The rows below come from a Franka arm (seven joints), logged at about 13 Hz.
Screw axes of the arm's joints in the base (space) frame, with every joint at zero. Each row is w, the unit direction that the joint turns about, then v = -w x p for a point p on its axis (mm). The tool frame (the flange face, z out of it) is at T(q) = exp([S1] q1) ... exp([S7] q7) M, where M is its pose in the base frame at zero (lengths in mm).
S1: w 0 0 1 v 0 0 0
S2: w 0 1 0 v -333 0 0
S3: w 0 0 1 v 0 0 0
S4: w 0 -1 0 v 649 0 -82.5
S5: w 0 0 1 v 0 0 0
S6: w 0 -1 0 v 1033 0 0
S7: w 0 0 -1 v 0 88 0
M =
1 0 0 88
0 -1 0 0
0 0 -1 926
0 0 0 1
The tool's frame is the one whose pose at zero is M.
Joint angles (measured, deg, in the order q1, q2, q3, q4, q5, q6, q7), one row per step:
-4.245, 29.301, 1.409, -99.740, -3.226, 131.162, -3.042
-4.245, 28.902, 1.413, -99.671, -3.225, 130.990, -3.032
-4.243, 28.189, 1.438, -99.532, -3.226, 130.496, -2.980
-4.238, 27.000, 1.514, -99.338, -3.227, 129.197, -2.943
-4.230, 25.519, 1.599, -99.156, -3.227, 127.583, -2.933
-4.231, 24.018, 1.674, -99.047, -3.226, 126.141, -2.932
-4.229, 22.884, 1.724, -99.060, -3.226, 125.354, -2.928
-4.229, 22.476, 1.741, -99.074, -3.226, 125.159, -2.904
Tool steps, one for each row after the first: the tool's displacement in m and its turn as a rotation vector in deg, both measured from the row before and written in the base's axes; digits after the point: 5 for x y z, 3 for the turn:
0.00033, -0.00001, 0.00491, -0.027, -0.295, -0.013
0.00025, 0.00019, 0.00861, -0.038, -0.359, -0.045
-0.00084, 0.00073, 0.01330, -0.039, -0.085, -0.009
-0.00173, 0.00087, 0.01608, -0.053, -0.049, 0.017
-0.00219, 0.00071, 0.01596, -0.060, -0.167, 0.014
-0.00179, 0.00056, 0.01174, -0.050, -0.333, 0.016
-0.00058, 0.00019, 0.00428, -0.018, -0.199, -0.015

